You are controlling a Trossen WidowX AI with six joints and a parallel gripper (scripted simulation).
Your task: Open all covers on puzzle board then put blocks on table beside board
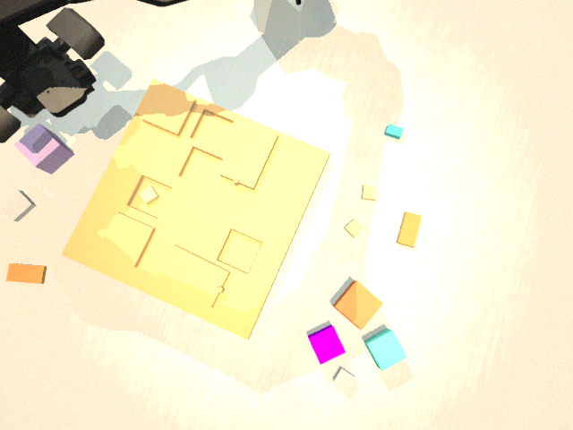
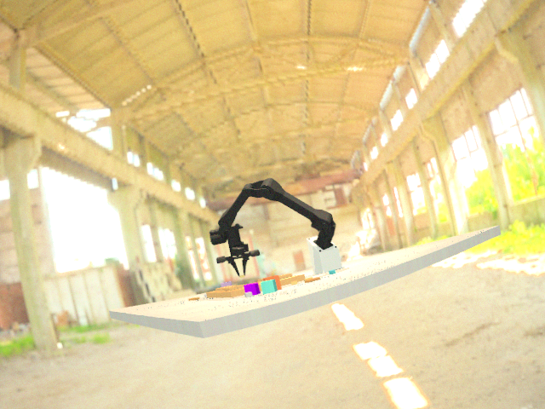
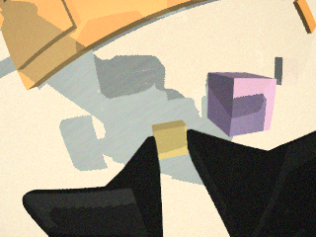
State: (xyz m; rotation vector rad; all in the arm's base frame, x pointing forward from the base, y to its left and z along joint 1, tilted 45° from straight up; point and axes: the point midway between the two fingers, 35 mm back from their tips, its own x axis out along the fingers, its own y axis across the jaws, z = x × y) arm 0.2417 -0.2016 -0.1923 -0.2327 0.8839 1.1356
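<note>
Now: gripper tip 9 cm short of the yellow puzzle board, 19 cm to the right of it and 4 cm above it. The rest, counted from my gripper tip: lilac block 7 cm ahead, 3 cm to the right, 3 cm below; then magenta cube 26 cm ahead, 43 cm to the left, 4 cm below; then cyan piece 7 cm behind, 47 cm to the left, 5 cm below.
</note>
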